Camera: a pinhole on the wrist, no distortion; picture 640 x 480 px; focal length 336.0 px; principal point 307.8 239.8 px. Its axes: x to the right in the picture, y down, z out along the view. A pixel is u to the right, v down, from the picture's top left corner.
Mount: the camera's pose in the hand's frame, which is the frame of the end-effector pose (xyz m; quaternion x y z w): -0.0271 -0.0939 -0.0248 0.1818 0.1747 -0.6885 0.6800
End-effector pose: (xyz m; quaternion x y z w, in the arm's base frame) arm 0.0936 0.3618 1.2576 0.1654 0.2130 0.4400 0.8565
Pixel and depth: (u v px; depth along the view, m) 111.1 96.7 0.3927
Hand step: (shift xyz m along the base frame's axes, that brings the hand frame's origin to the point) 0.1724 -0.2497 0.3711
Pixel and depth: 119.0 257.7 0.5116
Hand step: 0.3485 -0.1089 0.4375
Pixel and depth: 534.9 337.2 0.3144
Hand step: 0.4017 -0.2084 -0.0919
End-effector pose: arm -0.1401 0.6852 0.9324 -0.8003 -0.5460 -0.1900 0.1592
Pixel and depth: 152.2 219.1 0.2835
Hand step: -0.0879 0.1357 -0.2683
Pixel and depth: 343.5 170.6 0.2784
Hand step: -0.2408 0.1122 -0.2085
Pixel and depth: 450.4 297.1 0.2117
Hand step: -0.2410 0.1558 -0.0864
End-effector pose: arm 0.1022 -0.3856 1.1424 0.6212 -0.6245 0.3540 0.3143
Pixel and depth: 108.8 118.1 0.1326
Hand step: 0.0976 -0.0632 -0.1299
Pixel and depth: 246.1 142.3 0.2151
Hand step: 0.1746 -0.0969 -0.1684
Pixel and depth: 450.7 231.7 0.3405
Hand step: 0.3965 -0.1366 -0.1254
